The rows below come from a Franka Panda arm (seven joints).
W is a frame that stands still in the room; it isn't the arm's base.
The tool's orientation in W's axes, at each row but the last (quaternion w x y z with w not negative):
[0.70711, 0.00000, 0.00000, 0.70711]
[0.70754, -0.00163, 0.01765, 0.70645]
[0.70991, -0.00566, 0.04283, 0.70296]
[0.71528, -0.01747, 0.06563, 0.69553]
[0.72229, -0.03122, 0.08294, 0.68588]
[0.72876, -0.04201, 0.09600, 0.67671]
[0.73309, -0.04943, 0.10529, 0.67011]
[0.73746, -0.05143, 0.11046, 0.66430]
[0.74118, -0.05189, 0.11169, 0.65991]
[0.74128, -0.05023, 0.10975, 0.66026]
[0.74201, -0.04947, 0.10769, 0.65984]
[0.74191, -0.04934, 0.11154, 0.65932]
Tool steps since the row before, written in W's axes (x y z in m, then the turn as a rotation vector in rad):
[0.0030, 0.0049, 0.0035, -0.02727, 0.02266, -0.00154]
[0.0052, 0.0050, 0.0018, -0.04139, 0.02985, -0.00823]
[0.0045, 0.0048, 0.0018, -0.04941, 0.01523, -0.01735]
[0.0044, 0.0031, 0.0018, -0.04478, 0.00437, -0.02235]
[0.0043, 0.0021, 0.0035, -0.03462, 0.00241, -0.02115]
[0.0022, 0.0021, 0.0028, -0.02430, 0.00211, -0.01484]
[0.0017, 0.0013, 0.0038, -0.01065, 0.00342, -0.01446]
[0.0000, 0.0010, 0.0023, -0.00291, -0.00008, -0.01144]
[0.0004, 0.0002, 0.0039, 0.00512, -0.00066, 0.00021]
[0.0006, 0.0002, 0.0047, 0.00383, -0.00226, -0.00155]
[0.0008, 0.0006, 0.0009, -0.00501, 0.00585, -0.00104]
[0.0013, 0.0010, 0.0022, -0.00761, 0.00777, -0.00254]
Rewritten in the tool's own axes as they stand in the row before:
[0.0049, -0.0030, 0.0035, 0.02266, 0.02727, -0.00154]
[0.0050, -0.0051, 0.0021, 0.03001, 0.04125, -0.00835]
[0.0047, -0.0043, 0.0024, 0.01599, 0.04861, -0.01886]
[0.0030, -0.0042, 0.0025, 0.00591, 0.04332, -0.02475]
[0.0017, -0.0039, 0.0041, 0.00424, 0.03317, -0.02310]
[0.0016, -0.0018, 0.0033, 0.00339, 0.02331, -0.01613]
[0.0006, -0.0013, 0.0041, 0.00567, 0.00991, -0.01428]
[0.0004, 0.0003, 0.0025, 0.00230, 0.00206, -0.01139]
[-0.0007, -0.0001, 0.0039, -0.00015, -0.00513, 0.00055]
[-0.0008, -0.0002, 0.0047, -0.00143, -0.00418, -0.00163]
[0.0005, -0.0007, 0.0011, 0.00537, 0.00562, -0.00022]
[0.0006, -0.0010, 0.0025, 0.00730, 0.00832, -0.00152]

